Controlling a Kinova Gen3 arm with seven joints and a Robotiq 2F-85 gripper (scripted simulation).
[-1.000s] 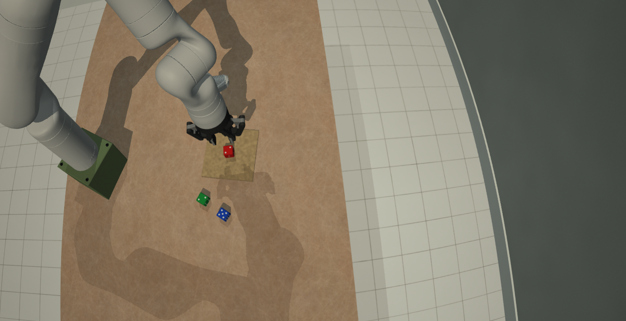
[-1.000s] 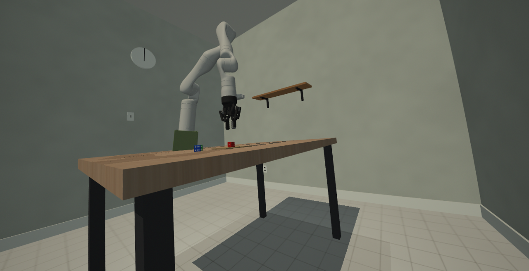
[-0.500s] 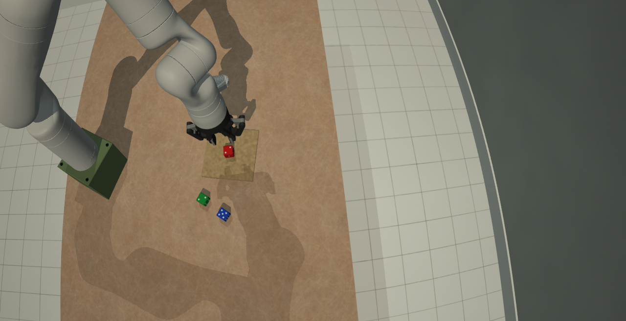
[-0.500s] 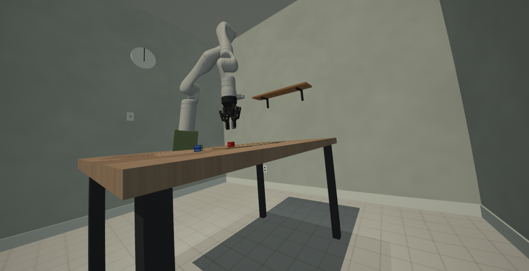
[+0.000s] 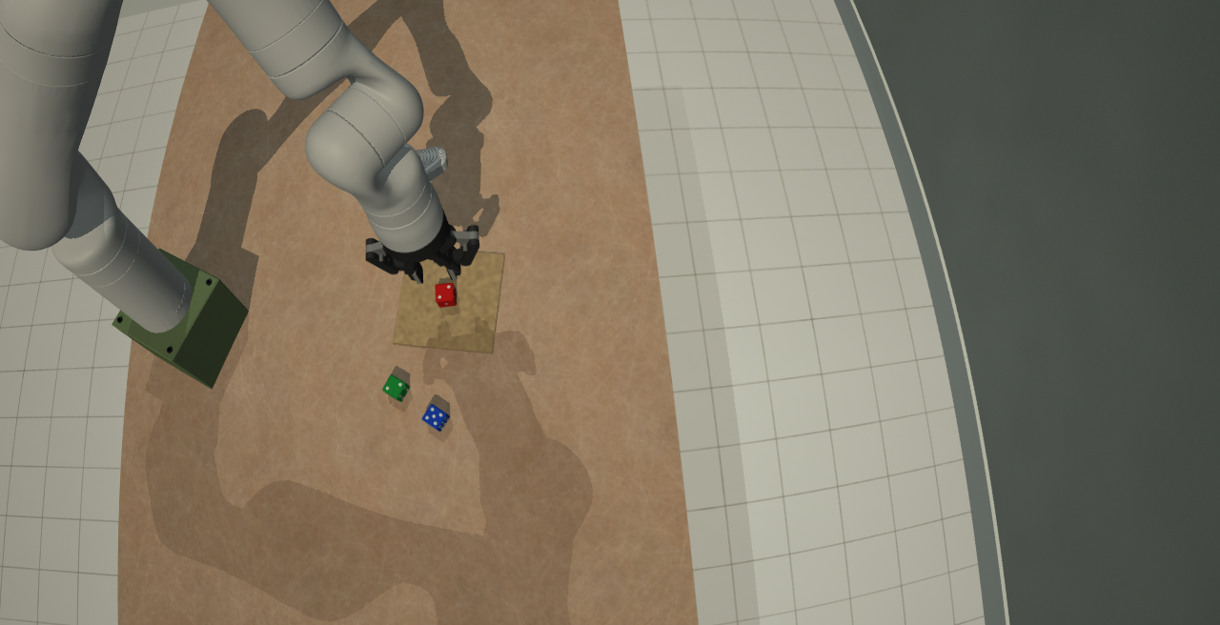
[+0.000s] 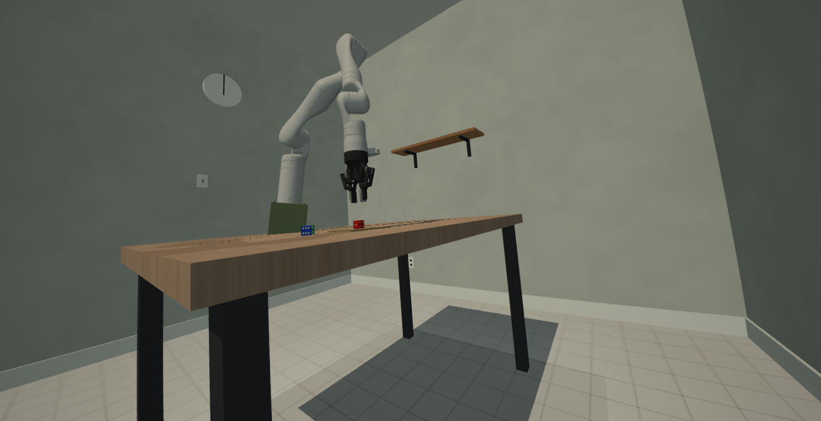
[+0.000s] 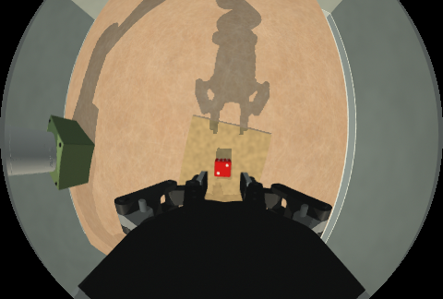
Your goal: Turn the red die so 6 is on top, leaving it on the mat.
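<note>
The red die lies 9 cm below my hand. The rest, counted from my hand: green die (14 cm to the right, 9 cm below, 5 cm behind); then tan mat (10 cm below); then blue die (17 cm to the right, 9 cm below).
</note>
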